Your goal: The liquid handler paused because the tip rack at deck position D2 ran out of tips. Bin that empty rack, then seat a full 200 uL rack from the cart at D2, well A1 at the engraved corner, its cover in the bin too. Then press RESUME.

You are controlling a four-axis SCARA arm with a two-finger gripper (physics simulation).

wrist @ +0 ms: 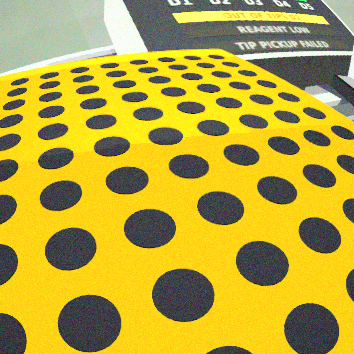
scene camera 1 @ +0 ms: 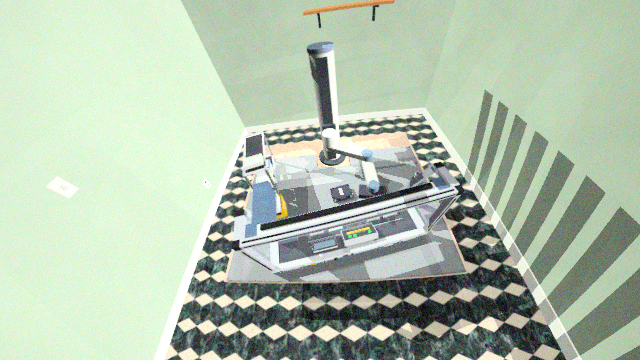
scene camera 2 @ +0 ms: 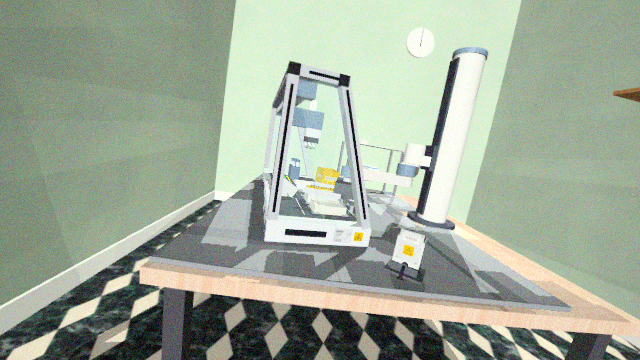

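A yellow tip rack with rows of dark, empty holes fills most of the wrist view, very close below the camera. Behind it the status panel reads "OUT OF TIPS D2"; its yellow bar and green lights also show on the panel in scene camera 1. The arm's blue end joint is at the back edge of the liquid handler. My gripper is open with nothing between its fingers; the fingertips are hidden in the scene views. The RESUME button cannot be made out.
A yellow box shows through the handler's frame. A blue surface and a yellow item are at the left. A dark block lies behind the handler. A white box with a warning label stands near the table's end.
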